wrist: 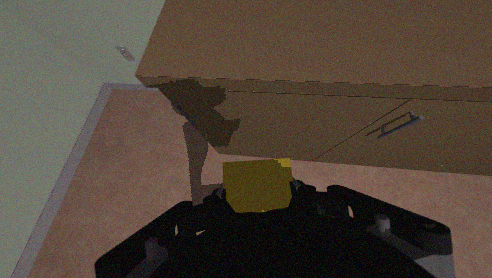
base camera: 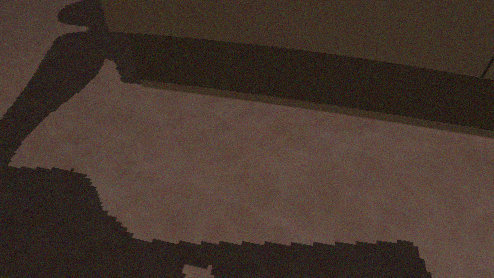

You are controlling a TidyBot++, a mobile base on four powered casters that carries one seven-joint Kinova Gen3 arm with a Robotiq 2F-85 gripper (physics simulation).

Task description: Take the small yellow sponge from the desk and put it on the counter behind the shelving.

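Frame: origin at the arm's base, x left, y back, z up, level; metres.
Seen in the pictures: gripper, fingertip midpoint: (wrist: pixel 257 188).
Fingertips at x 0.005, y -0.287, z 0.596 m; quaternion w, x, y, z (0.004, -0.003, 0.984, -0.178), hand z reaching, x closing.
A point is followed by its place in that frame.
The small yellow sponge (wrist: pixel 257 187) @(y -0.287, x 0.005, z 0.621 m) is between the fingertips in the wrist view, at the lower middle. My gripper (wrist: pixel 257 188) @(y -0.287, x 0.005, z 0.596 m) is shut on it and holds it in the air, over the floor in front of the counter as seen from the wrist. The brown counter (wrist: pixel 320 40) @(y -0.572, x -0.161, z 0.514 m) fills the top and right of the wrist view, with its front edge running across below the top surface. In the base camera view the lower front of a brown cabinet (base camera: pixel 300 25) @(y -0.502, x -0.079, z -0.205 m) shows at the top; the gripper and sponge do not show there. The desk and shelving are not identifiable.
A cabinet door handle (wrist: pixel 400 125) sticks out below the counter edge at the right. A pale green wall (wrist: pixel 55 100) @(y -1.032, x 1.337, z -0.090 m) with an outlet (wrist: pixel 125 53) @(y -1.271, x 0.795, z 0.006 m) stands at the left, with a baseboard (wrist: pixel 65 170) @(y -0.587, x 1.410, z -0.328 m) along it. The pinkish floor (base camera: pixel 250 165) @(y -0.404, x -0.014, z -0.397 m) (wrist: pixel 110 200) @(y -0.344, x 1.075, z -0.397 m) carries dark shadows of the arm and base.
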